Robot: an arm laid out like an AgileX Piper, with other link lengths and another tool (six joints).
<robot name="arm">
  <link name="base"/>
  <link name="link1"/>
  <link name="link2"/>
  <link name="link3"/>
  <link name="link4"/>
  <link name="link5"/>
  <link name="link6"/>
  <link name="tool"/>
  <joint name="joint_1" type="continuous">
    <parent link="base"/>
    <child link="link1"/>
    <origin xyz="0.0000 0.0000 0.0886"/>
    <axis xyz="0 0 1"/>
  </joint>
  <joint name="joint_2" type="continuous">
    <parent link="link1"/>
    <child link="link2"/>
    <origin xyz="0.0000 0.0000 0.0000"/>
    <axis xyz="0 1 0"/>
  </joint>
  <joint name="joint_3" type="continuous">
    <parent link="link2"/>
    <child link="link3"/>
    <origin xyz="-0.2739 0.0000 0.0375"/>
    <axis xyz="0 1 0"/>
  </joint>
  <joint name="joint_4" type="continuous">
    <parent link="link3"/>
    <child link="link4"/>
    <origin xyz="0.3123 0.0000 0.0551"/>
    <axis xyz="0.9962 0 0.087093"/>
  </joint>
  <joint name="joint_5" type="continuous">
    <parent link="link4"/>
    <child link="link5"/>
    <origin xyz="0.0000 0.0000 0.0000"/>
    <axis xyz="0 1 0"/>
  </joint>
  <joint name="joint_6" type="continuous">
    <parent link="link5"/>
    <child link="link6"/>
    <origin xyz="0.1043 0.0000 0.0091"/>
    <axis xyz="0.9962 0 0.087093"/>
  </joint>
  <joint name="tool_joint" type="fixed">
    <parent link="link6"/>
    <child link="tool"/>
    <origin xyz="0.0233 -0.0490 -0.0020" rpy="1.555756 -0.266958 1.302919"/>
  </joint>
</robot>
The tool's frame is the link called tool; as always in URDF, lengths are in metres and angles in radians. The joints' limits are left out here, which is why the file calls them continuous.
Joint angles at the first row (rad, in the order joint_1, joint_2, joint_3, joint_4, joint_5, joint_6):
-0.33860 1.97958 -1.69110 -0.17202 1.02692 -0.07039
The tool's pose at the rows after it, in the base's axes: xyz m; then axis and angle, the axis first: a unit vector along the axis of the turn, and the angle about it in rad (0 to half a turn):
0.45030 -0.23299 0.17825 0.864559 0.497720 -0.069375 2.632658
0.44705 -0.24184 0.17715 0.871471 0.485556 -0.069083 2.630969
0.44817 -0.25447 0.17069 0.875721 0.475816 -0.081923 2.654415
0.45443 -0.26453 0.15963 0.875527 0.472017 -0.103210 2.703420
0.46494 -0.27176 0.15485 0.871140 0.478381 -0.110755 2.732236
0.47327 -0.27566 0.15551 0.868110 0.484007 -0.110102 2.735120
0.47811 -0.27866 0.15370 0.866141 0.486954 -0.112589 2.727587
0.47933 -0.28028 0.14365 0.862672 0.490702 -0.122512 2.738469
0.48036 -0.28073 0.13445 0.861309 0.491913 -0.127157 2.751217
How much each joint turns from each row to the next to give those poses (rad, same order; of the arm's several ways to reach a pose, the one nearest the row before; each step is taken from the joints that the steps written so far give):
-0.00593 0.00002 -0.00001 0.00000 -0.00228 0.01009
-0.01886 0.00425 -0.00238 0.00000 -0.00810 0.00902
-0.02163 0.04538 -0.05009 0.00000 0.03397 0.00044
-0.01277 0.07856 -0.09143 0.00382 0.07441 -0.00601
-0.00679 0.07190 -0.10221 0.01357 0.06133 -0.02841
-0.00168 0.04208 -0.07037 0.00686 0.02996 -0.01997
-0.00001 0.02549 -0.03365 -0.00750 0.00562 -0.00675
0.00001 0.02245 -0.00510 -0.00904 0.00404 -0.00386
-0.00001 0.01780 -0.00181 0.00000 0.00008 0.00007

